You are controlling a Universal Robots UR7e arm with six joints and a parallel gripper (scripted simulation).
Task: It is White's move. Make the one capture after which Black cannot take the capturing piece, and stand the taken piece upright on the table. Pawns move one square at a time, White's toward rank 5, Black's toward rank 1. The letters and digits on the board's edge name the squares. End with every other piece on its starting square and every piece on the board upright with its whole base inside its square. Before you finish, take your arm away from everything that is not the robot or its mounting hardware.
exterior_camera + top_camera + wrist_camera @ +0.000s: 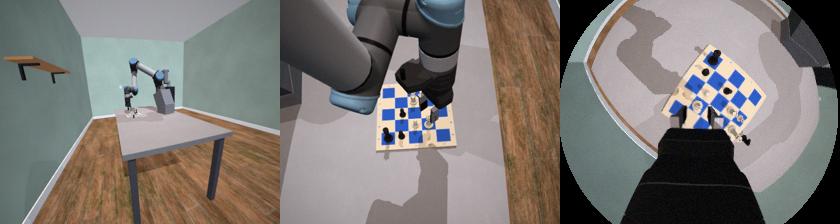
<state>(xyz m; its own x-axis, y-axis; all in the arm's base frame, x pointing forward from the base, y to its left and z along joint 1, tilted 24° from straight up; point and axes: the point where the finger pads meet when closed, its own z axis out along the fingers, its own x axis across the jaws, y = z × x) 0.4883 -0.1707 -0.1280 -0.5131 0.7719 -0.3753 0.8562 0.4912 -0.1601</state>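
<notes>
The rook lies 50 mm below my hand. The rest, counted from my hand: chessboard (40 mm behind, 40 mm to the left, 80 mm below); black queen (120 mm behind, 30 mm to the right, 50 mm below); white king (10 mm ahead, 120 mm to the left, 50 mm below).
</notes>
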